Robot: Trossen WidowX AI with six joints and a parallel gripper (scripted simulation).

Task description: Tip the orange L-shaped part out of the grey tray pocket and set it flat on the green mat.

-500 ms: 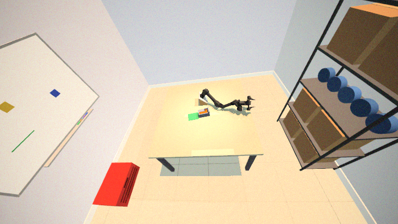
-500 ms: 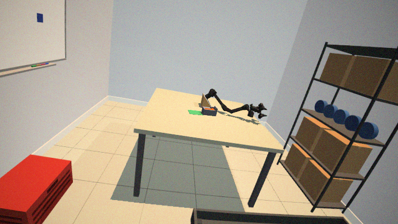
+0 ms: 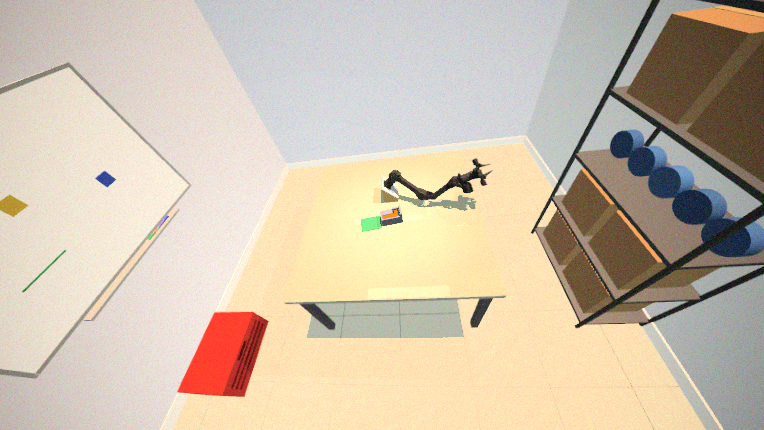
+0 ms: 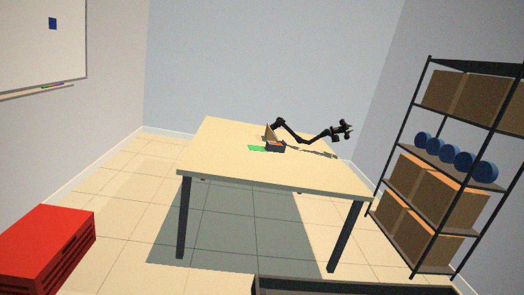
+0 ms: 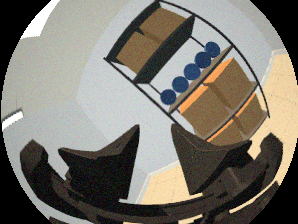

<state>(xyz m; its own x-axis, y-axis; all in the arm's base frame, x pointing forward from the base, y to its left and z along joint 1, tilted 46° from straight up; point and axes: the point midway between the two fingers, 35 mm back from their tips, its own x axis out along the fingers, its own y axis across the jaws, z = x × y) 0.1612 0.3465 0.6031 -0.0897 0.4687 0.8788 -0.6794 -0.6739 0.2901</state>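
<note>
Right now my gripper tip is 69 cm to the left of the orange L-shaped part, 24 cm above it and 9 cm short of it. From my gripper tip the other things lie so: green mat: 85 cm to the right, 30 cm below, 11 cm ahead.
</note>
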